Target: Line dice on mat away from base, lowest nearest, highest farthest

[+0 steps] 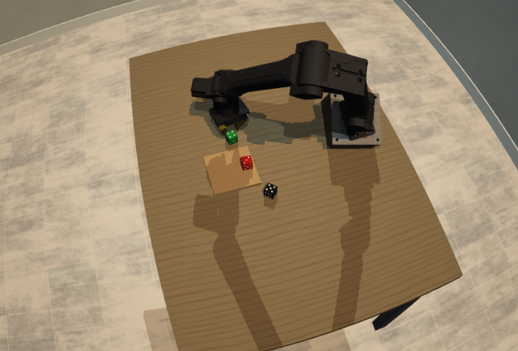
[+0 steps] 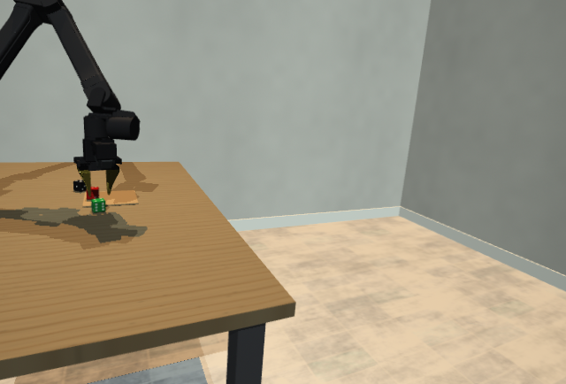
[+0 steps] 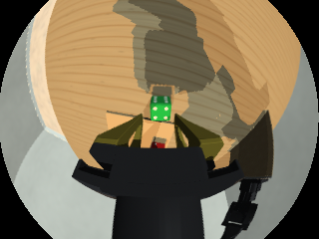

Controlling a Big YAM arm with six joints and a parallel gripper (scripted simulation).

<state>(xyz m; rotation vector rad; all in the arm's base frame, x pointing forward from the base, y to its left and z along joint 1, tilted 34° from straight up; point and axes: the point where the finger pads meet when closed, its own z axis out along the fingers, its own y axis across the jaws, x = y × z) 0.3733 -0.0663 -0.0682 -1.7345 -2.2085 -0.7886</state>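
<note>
Now: the green die 40 mm below my hand. Round my hand: black die: 210 mm to the left, 70 mm behind, 40 mm below; tan mat: 110 mm to the left, 50 mm below, 20 mm ahead; red die: 110 mm to the left, 30 mm below, 30 mm behind.
</note>
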